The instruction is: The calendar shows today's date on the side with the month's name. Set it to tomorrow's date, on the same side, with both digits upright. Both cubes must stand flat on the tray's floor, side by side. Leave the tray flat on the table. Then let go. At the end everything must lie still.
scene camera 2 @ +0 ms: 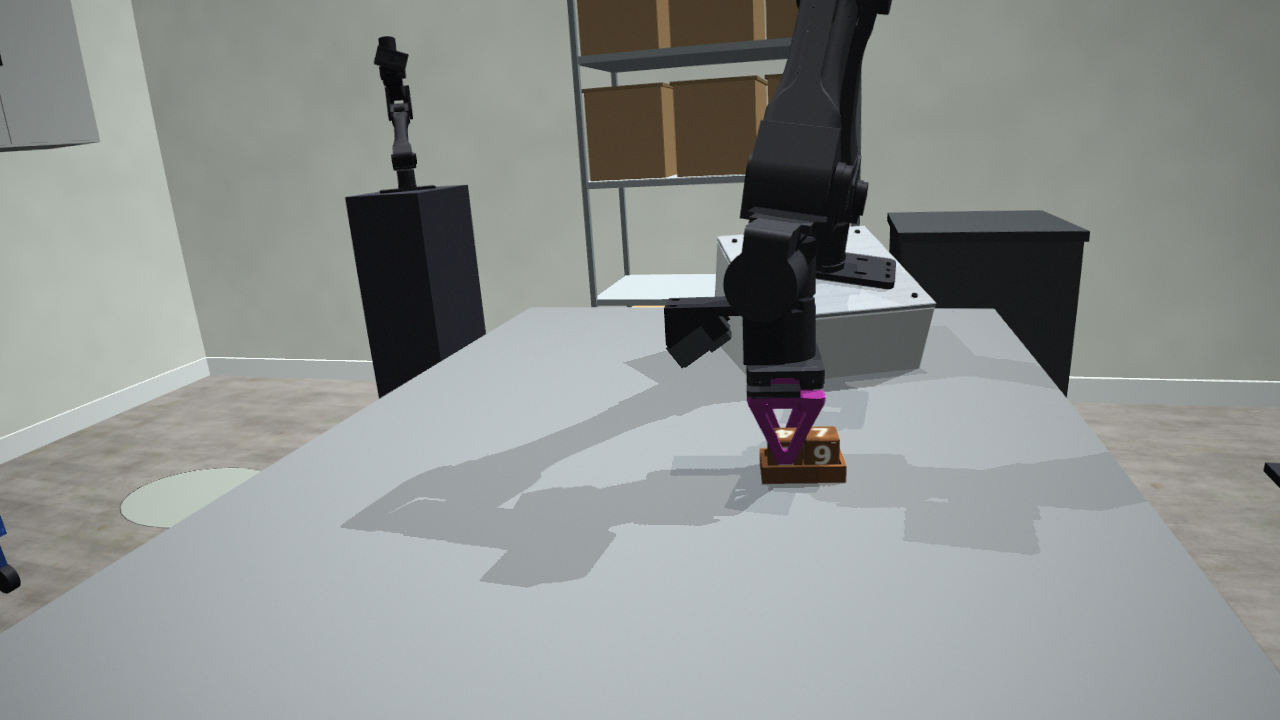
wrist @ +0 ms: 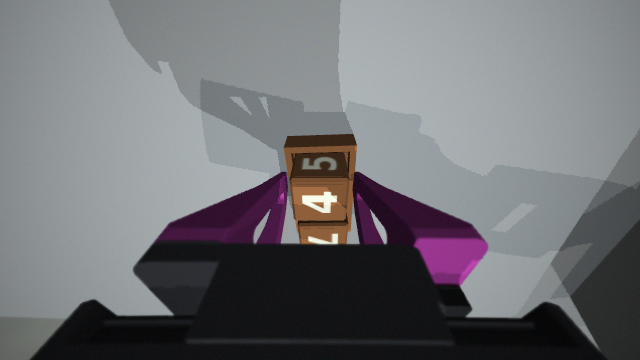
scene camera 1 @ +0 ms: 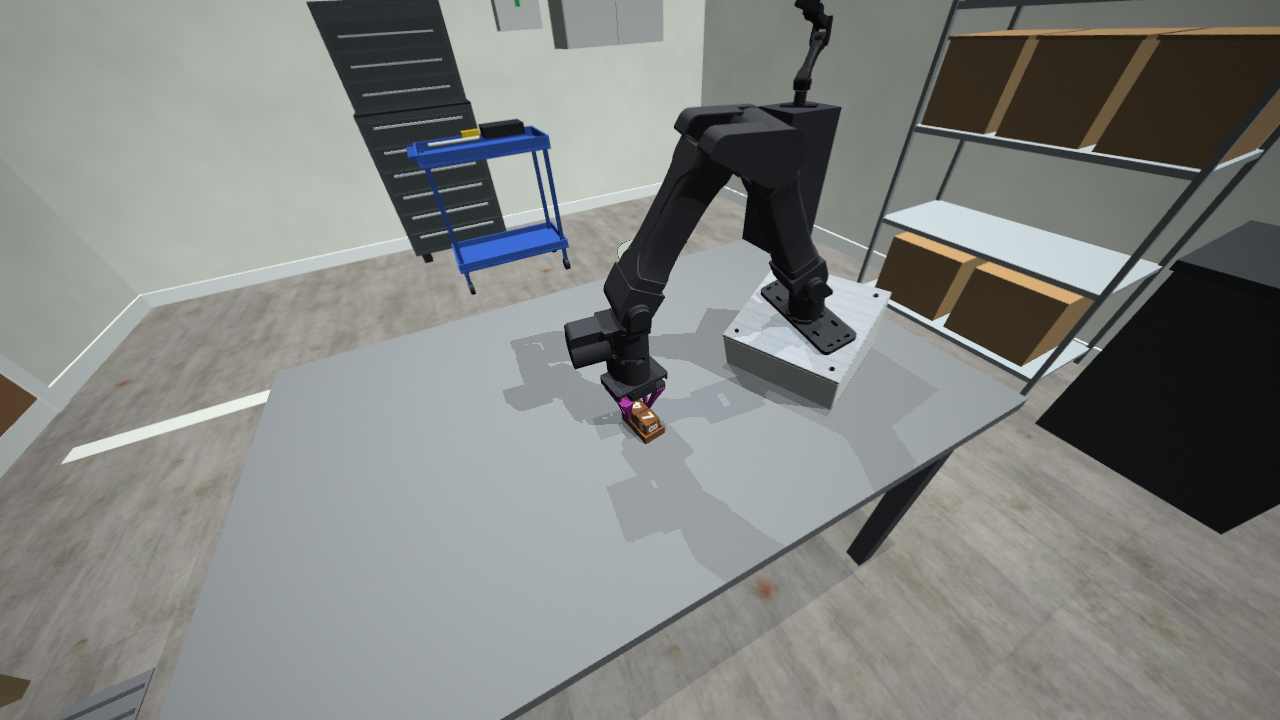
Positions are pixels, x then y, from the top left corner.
Labels:
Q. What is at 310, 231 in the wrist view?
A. A cube.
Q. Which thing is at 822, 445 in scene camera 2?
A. A cube.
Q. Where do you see a cube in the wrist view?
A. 319, 182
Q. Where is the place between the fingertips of the gripper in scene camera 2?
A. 784, 453

